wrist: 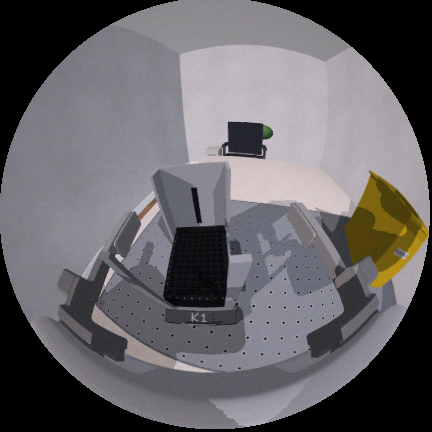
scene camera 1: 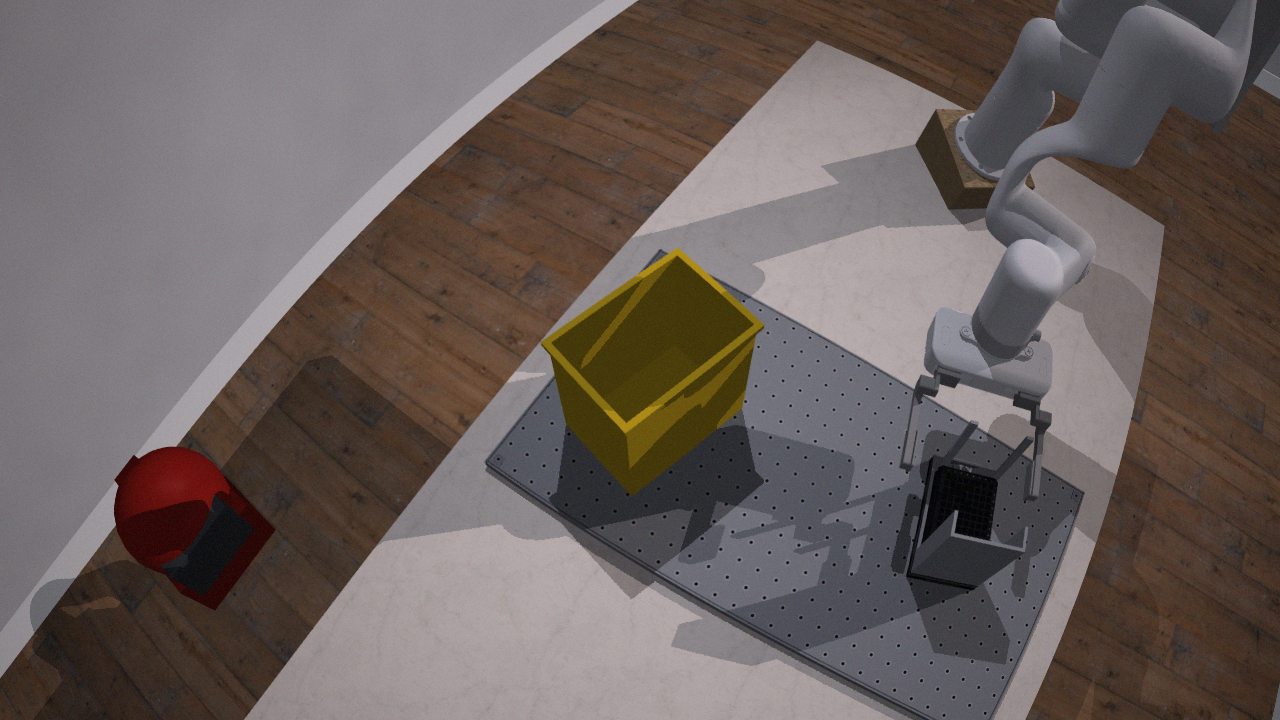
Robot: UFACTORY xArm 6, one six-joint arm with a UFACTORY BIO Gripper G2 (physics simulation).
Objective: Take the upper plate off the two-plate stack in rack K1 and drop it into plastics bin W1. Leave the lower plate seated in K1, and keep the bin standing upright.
Scene:
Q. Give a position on a black gridded plate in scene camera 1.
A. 973,495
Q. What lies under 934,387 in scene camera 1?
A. The gripper.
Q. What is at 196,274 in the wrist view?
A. A black gridded plate.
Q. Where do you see a yellow bin W1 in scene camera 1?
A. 644,375

